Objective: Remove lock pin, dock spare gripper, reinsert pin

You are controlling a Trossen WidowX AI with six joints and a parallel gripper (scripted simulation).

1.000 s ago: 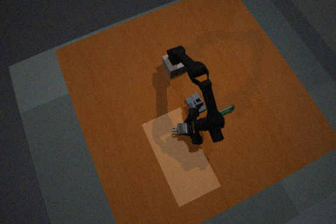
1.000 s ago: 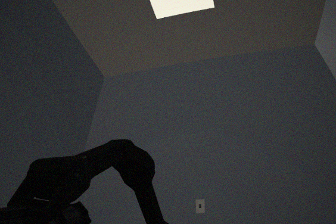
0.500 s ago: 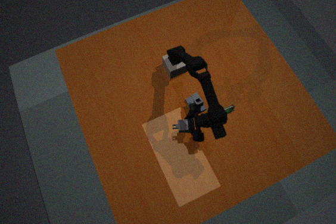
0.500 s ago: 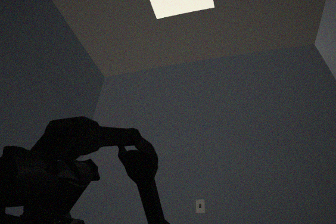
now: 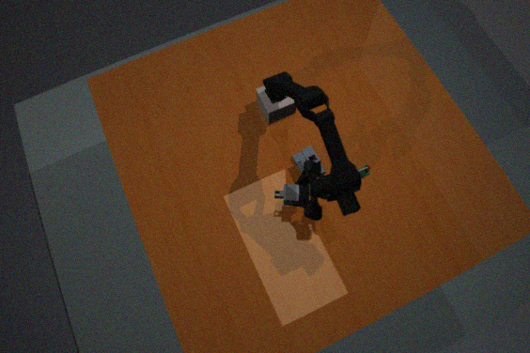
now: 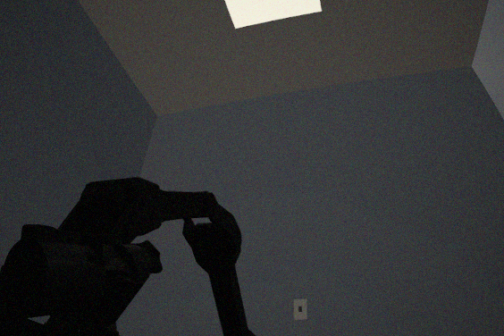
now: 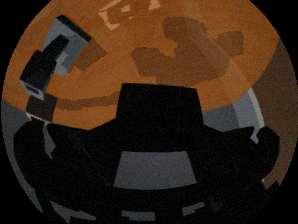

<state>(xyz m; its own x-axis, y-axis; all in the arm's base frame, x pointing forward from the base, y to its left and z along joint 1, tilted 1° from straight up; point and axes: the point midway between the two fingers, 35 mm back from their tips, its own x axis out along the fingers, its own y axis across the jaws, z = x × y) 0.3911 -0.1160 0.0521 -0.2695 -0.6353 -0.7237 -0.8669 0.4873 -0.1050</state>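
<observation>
My gripper tip is now 10 cm past the grey mount, 13 cm to the right of it and 7 cm above it. Also, from my gripper tip: flat green strip (1 cm ahead, 24 cm to the left, 10 cm below); then spare gripper (1 cm above).
</observation>
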